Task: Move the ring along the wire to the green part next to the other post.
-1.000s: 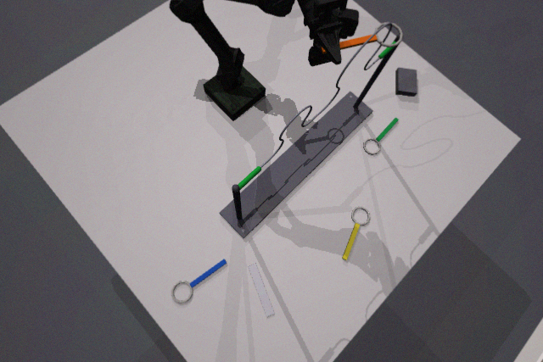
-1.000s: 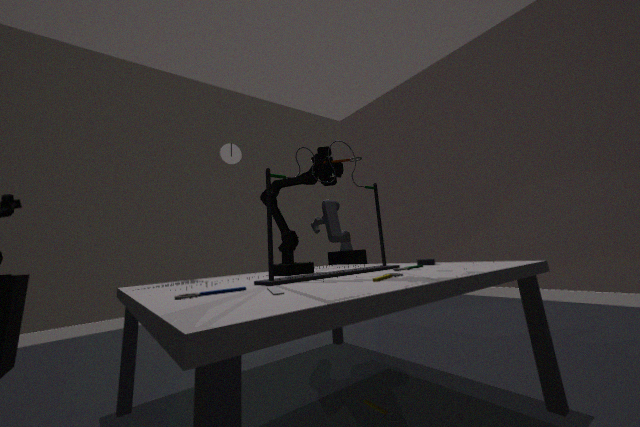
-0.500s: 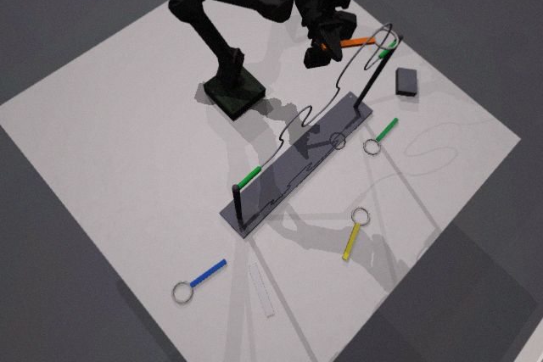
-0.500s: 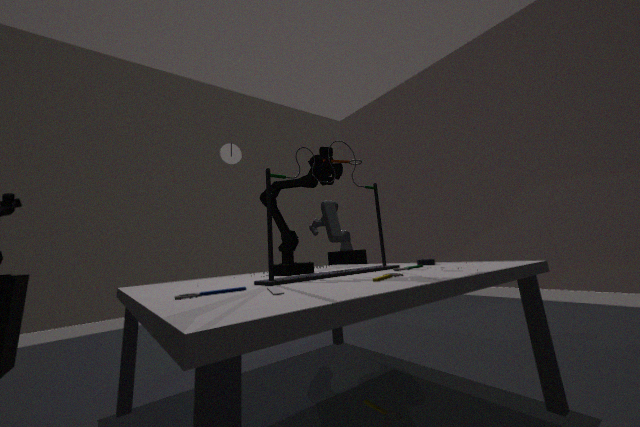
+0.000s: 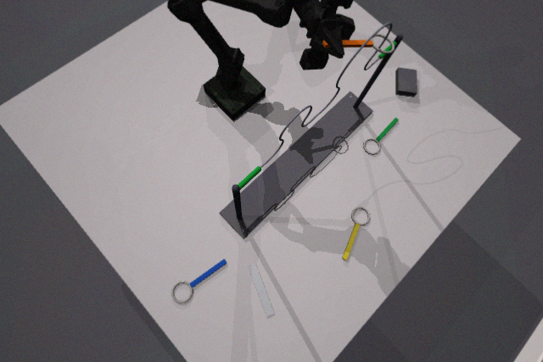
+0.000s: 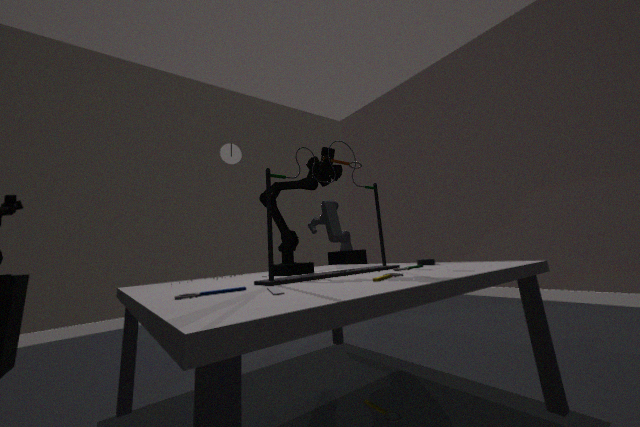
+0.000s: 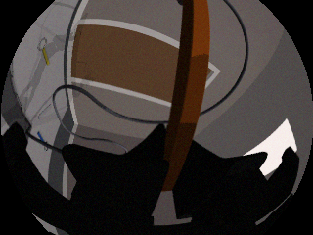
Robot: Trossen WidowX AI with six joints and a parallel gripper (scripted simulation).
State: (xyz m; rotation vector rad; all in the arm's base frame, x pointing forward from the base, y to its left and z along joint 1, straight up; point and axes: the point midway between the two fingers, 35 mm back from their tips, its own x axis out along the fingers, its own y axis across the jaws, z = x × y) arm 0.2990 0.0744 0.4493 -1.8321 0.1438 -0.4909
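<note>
Now: the orange-handled ring 9 cm to the left of my gripper tip and 3 cm below it. Round my gripper tip: green-handled ring: 50 cm below, 23 cm to the left, 14 cm ahead; dark grey block: 49 cm below, 47 cm to the left, 5 cm ahead; yellow-handled ring: 50 cm below, 32 cm ahead, 5 cm to the right.
</note>
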